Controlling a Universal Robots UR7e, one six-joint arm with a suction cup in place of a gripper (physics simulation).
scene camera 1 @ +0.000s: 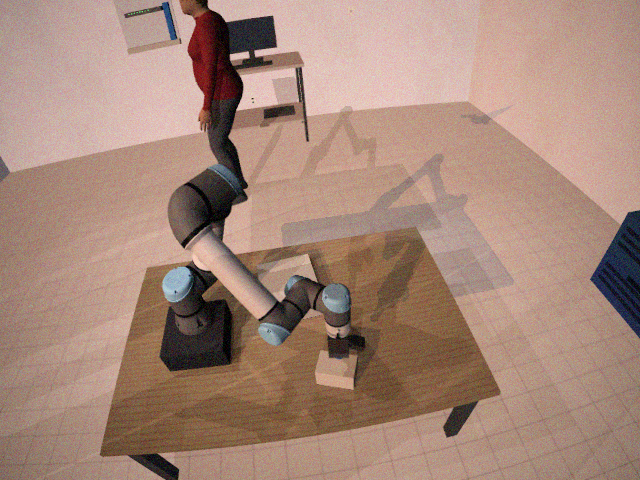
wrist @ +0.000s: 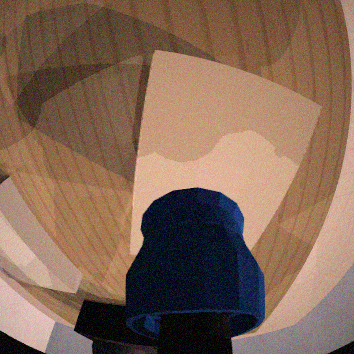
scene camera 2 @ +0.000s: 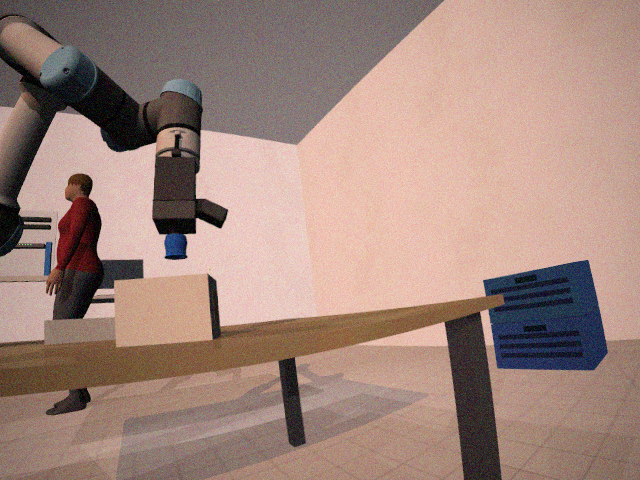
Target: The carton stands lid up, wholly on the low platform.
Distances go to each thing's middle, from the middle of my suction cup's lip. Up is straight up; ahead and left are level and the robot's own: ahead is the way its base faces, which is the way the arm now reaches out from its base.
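There is the carton (scene camera 2: 174,309), and my suction cup is 90 mm above it, 10 mm past it and 10 mm to the left of it. Going by their middles, the carton is the nearest to my suction cup of the things named here. The low platform (scene camera 1: 274,275) is 390 mm to the left of my suction cup, 220 mm behind it and 110 mm below it.
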